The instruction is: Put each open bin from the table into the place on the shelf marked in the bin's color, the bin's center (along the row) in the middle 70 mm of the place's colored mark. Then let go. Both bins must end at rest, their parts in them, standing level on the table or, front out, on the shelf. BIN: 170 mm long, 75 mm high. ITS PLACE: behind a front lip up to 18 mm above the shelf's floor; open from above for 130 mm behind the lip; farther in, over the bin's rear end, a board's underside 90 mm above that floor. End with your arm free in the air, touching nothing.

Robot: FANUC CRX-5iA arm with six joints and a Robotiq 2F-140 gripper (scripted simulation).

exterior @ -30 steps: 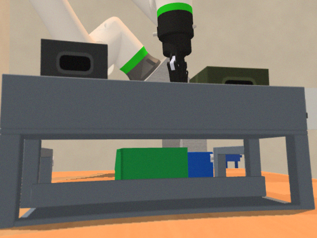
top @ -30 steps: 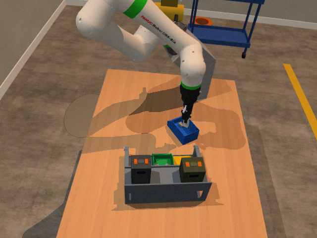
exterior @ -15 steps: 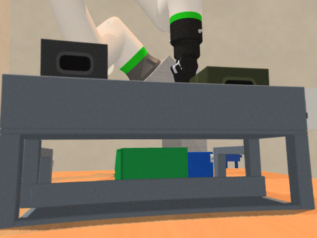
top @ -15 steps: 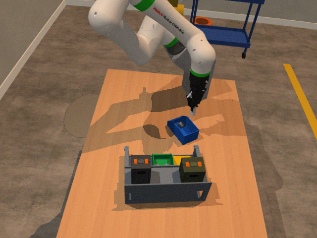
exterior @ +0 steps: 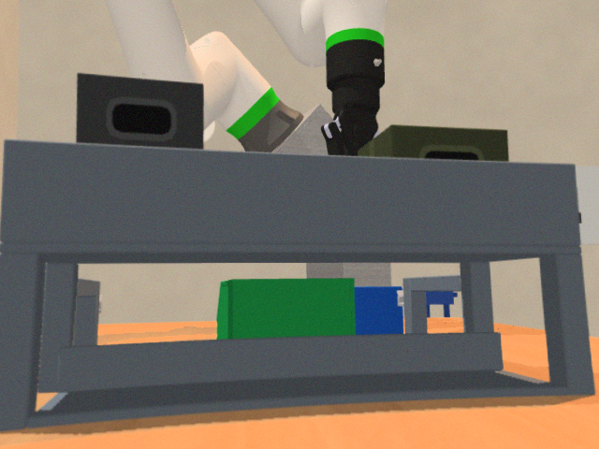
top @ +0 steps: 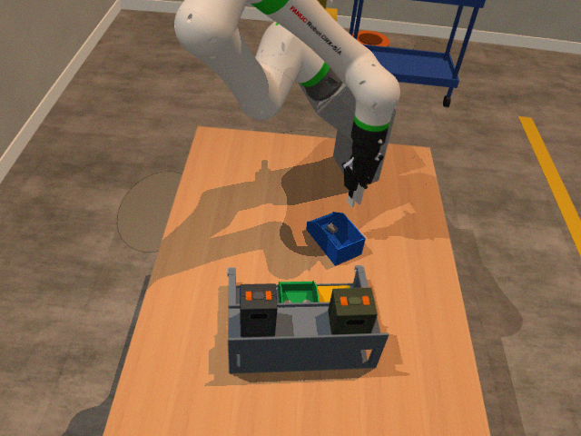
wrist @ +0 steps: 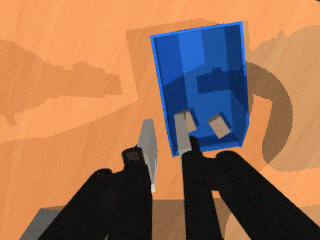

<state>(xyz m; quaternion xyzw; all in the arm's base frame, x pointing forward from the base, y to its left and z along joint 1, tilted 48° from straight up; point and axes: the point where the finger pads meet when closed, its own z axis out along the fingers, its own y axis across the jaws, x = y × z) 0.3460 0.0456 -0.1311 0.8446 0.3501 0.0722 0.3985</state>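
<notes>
My hand is 20 mm short of the blue bin, 40 mm to the left of it and 150 mm above it. Also, from my hand: black box (430 mm ahead, 230 mm to the right, 20 mm below); then olive box (390 mm ahead, 40 mm below); then green bin (310 mm ahead, 130 mm to the right, 140 mm below).
</notes>
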